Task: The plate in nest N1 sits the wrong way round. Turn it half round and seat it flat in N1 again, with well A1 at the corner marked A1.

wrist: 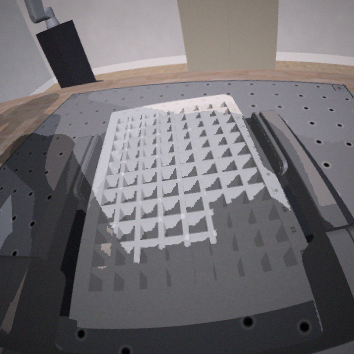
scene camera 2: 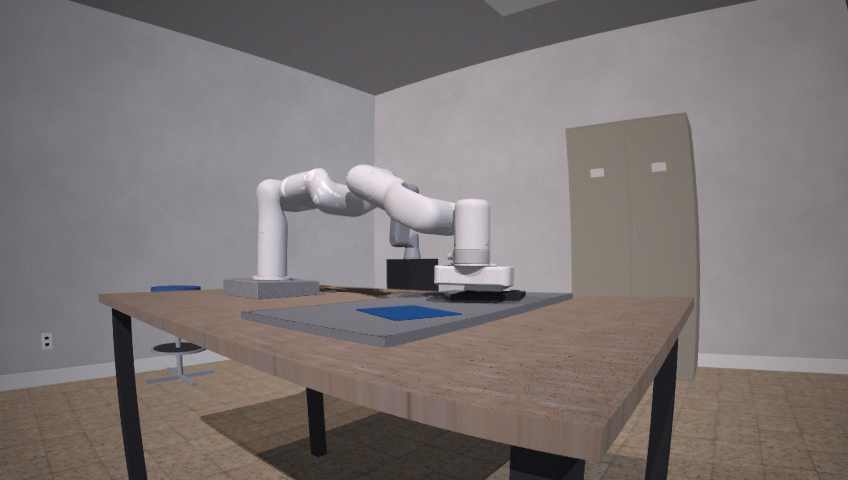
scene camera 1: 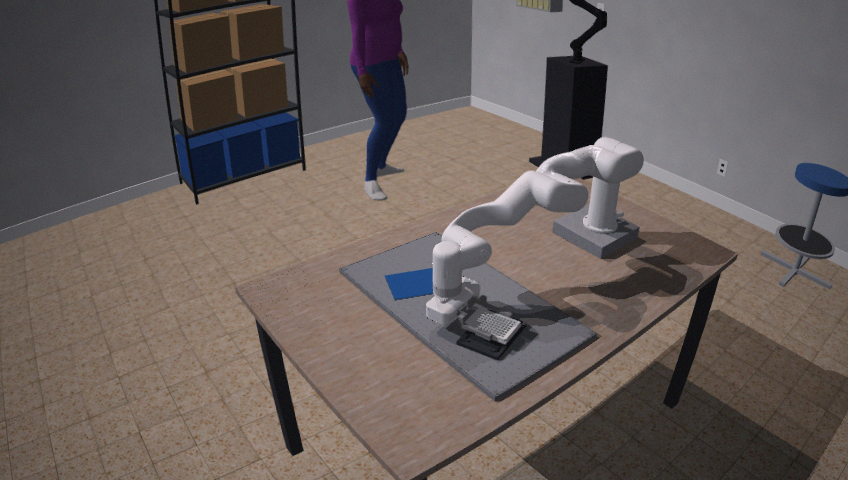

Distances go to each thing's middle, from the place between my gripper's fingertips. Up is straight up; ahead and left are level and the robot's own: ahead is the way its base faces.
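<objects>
The white well plate (scene camera 1: 503,328) has my hand 10 mm short of it and 30 mm to the left of it. Then there is the black nest (scene camera 1: 478,344), which is 10 mm ahead of my hand, 20 mm to the right of it and 30 mm below it. Measured from my hand, the flat blue sheet (scene camera 1: 416,283) is 80 mm ahead, 330 mm to the right and 30 mm below.
</objects>
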